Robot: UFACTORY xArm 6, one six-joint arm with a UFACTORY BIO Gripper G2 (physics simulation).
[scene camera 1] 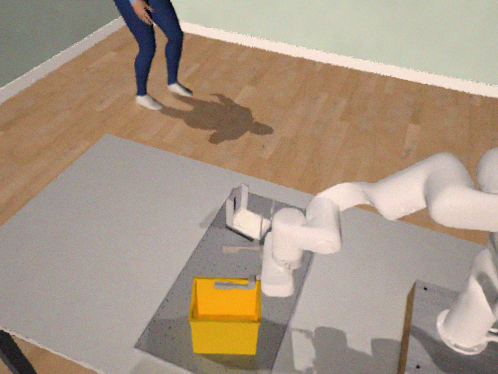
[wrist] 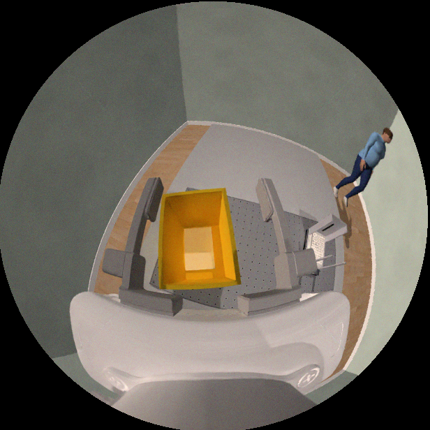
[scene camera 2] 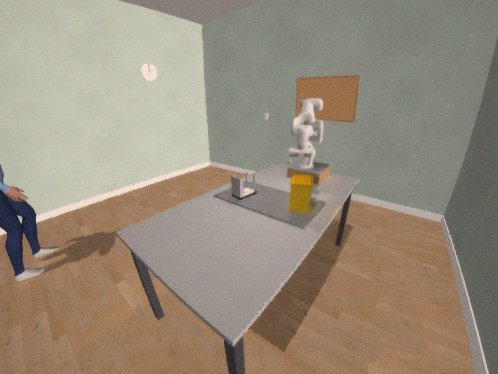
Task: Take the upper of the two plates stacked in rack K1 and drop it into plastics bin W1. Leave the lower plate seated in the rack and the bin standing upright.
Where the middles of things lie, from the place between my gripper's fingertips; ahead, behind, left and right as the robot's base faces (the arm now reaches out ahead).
Scene:
I see the yellow plastics bin W1 (scene camera 1: 222, 321) 3 cm behind my hand, 2 cm to the left of it and 19 cm below it.

